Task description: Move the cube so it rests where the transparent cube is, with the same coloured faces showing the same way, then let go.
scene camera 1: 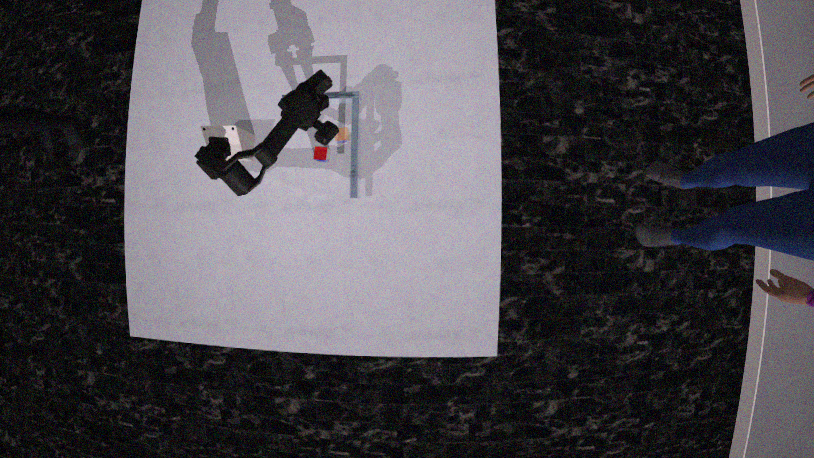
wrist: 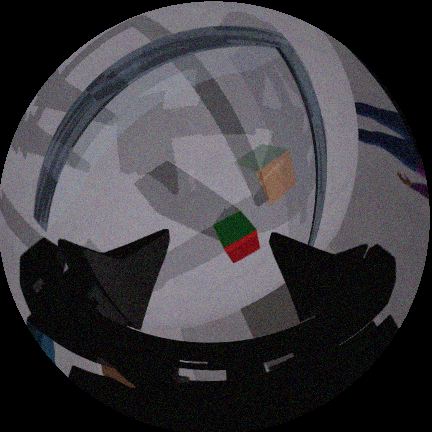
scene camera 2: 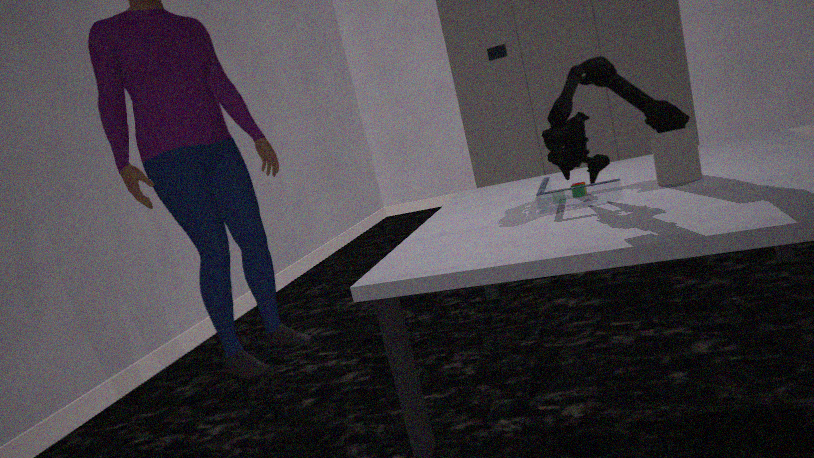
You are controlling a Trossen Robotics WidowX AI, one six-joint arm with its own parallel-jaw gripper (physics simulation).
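Frame: origin at the arm's base, x left, y down, z back, level; metres.
Where they show: gripper, between the fingertips: point(scene camera 1: 317, 136) point(wrist: 221, 236) point(scene camera 2: 580, 182); arm's base, origin of its link: point(scene camera 1: 220, 145) point(scene camera 2: 677, 144).
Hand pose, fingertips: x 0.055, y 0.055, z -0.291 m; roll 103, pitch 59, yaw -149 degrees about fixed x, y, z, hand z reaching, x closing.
Things, the pixels of their centre, and the offset from my fingertips. "spot": a spot on its surface instead. Level surfaces: height alone.
- transparent cube, middle of its body: point(wrist: 266, 171) point(scene camera 1: 342, 135) dx +0.015, dy +0.030, dz -0.070 m
- blue-grey bar frame, a spot on its surface: point(wrist: 320, 150) spot: dx +0.036, dy -0.010, dz -0.110 m
- white table, height of its surface: dy +0.050 m
The cube point(scene camera 1: 320, 153) point(scene camera 2: 578, 191) point(wrist: 236, 229) sits on the table. Its top is red in scene camera 1, a green side faces scene camera 2, and green and red faces show in the wrist view. The transparent cube point(scene camera 1: 341, 134) point(scene camera 2: 560, 198) point(wrist: 277, 177) stands a short way off, with a pale orange top and a pale green side. My gripper point(scene camera 2: 580, 180) point(wrist: 221, 236) is open and empty. Its fingertips are above the cube, which shows between them in the wrist view, nearer the right finger. In scene camera 1 the arm hides the fingertips.
A blue-grey bar frame point(scene camera 1: 354, 148) point(wrist: 320, 150) with a corner runs beyond the transparent cube. It casts shadows on the white table point(scene camera 1: 313, 273) point(scene camera 2: 455, 250). A person point(scene camera 2: 170, 85) stands beyond the table's end. The arm's pale base block point(scene camera 2: 677, 159) stands on the table.
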